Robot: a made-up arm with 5 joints.
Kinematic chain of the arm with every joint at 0, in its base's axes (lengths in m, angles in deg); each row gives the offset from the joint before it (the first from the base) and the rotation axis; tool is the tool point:
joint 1: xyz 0 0 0.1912 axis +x
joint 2: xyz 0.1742 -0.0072 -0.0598 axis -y
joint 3: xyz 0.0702 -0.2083 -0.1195 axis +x
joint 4: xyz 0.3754 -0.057 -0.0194 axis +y
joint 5: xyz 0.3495 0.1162 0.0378 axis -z
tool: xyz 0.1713 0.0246 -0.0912
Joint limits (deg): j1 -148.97..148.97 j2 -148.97..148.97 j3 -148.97..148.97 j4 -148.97..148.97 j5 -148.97..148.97
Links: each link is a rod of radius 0.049 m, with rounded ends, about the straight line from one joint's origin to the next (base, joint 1, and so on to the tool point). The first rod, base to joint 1, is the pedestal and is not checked.
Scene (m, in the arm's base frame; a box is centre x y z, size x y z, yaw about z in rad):
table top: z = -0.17
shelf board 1: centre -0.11 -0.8 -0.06 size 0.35 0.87 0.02 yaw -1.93
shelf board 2: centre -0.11 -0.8 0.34 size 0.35 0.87 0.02 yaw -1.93
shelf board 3: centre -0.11 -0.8 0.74 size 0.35 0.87 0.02 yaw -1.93
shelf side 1: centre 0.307 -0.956 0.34 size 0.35 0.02 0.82 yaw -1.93
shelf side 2: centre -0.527 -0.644 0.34 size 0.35 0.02 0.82 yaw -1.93
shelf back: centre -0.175 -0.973 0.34 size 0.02 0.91 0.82 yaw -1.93
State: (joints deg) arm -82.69 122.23 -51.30 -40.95 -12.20
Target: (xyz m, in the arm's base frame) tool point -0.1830 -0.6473 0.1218
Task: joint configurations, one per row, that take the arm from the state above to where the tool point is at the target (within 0.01 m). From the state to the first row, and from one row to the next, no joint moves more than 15 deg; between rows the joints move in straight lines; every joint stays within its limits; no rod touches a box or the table.
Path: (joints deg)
1: -69.45 120.49 -38.43 -53.53 -8.76
2: -56.20 118.74 -25.57 -66.12 -5.32
3: -42.96 117.00 -12.70 -78.70 -1.88
4: -29.72 115.25 0.17 -91.28 1.56
5: -16.47 113.51 13.04 -103.87 5.00
6: -3.23 111.77 25.90 -116.45 8.45
7: 10.02 110.02 38.77 -129.03 11.89
8: 16.46 115.77 48.38 -115.05 14.29
9: 22.91 121.52 57.99 -101.07 16.69

